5 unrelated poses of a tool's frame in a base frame.
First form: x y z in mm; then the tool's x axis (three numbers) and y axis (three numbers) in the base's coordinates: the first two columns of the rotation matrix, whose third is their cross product.
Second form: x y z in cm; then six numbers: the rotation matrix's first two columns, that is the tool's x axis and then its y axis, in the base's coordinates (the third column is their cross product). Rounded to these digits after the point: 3 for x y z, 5 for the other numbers.
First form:
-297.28, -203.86, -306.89, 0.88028, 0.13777, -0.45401, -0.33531, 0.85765, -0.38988
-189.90, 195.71, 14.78, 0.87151, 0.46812, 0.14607, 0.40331, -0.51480, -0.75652
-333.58, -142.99, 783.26, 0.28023, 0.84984, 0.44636, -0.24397, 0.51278, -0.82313
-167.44, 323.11, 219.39, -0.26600, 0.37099, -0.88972, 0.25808, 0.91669, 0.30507
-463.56, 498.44, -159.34, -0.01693, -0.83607, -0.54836, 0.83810, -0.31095, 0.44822
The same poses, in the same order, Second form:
-29.728, -20.386, -30.689, 0.88028, 0.13777, -0.45401, -0.33531, 0.85765, -0.38988
-18.990, 19.571, 1.478, 0.87151, 0.46812, 0.14607, 0.40331, -0.51480, -0.75652
-33.358, -14.299, 78.326, 0.28023, 0.84984, 0.44636, -0.24397, 0.51278, -0.82313
-16.744, 32.311, 21.939, -0.26600, 0.37099, -0.88972, 0.25808, 0.91669, 0.30507
-46.356, 49.844, -15.934, -0.01693, -0.83607, -0.54836, 0.83810, -0.31095, 0.44822

